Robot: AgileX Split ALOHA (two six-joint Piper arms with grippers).
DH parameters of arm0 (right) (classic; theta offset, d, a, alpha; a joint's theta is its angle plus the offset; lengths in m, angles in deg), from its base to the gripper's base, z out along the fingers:
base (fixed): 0 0 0 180
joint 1: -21.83 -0.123 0 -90
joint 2: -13.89 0 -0.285 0
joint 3: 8.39 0 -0.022 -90
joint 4: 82.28 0.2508 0 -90
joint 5: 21.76 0 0.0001 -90
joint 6: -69.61 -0.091 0 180
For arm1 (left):
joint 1: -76.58 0.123 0 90
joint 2: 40.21 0 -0.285 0
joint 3: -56.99 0 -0.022 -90
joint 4: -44.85 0.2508 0 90
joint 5: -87.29 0 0.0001 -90
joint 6: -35.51 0.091 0 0
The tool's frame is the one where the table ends.
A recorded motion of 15 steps. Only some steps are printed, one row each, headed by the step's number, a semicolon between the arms.
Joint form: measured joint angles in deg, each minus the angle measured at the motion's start. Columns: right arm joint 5, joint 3, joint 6, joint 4, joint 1, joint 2; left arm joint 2, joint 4, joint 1, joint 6, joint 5, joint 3.
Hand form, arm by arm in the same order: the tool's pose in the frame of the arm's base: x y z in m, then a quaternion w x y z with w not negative. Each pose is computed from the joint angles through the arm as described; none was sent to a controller.
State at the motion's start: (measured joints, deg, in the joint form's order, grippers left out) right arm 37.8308 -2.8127 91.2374 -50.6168 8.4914 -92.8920; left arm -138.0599 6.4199 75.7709 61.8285 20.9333 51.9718
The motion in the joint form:
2: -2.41 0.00 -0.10 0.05 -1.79 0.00; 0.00 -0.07 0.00 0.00 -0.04 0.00
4: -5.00 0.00 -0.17 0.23 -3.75 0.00; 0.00 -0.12 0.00 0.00 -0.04 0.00
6: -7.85 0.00 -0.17 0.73 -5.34 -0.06; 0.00 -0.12 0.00 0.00 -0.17 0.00
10: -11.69 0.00 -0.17 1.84 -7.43 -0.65; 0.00 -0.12 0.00 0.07 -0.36 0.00
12: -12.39 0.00 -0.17 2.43 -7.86 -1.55; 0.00 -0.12 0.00 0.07 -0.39 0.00
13: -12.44 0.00 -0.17 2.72 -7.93 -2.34; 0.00 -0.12 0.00 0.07 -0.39 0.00
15: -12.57 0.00 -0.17 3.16 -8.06 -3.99; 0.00 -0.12 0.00 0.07 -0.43 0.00
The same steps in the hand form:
2: 0.3450 0.1349 0.2953 0.19423 -0.19991 0.92916 0.24285; 0.3085 -0.0563 0.2992 0.15527 0.12015 0.93793 -0.28591
4: 0.3440 0.1468 0.2967 0.21106 -0.20770 0.92334 0.24445; 0.3085 -0.0564 0.2992 0.15534 0.11999 0.93782 -0.28629
6: 0.3441 0.1568 0.2981 0.23021 -0.21068 0.91718 0.24778; 0.3083 -0.0564 0.2992 0.15433 0.12036 0.93783 -0.28664
10: 0.3453 0.1708 0.2972 0.25135 -0.21101 0.90945 0.25535; 0.3080 -0.0565 0.2992 0.15302 0.12147 0.93778 -0.28706
12: 0.3474 0.1749 0.2920 0.24839 -0.20858 0.90984 0.25881; 0.3079 -0.0565 0.2992 0.15279 0.12156 0.93778 -0.28714
13: 0.3493 0.1764 0.2869 0.24208 -0.20662 0.91162 0.26009; 0.3079 -0.0565 0.2992 0.15279 0.12156 0.93778 -0.28714
15: 0.3533 0.1793 0.2759 0.22923 -0.20298 0.91539 0.26138; 0.3079 -0.0565 0.2992 0.15247 0.12167 0.93778 -0.28725

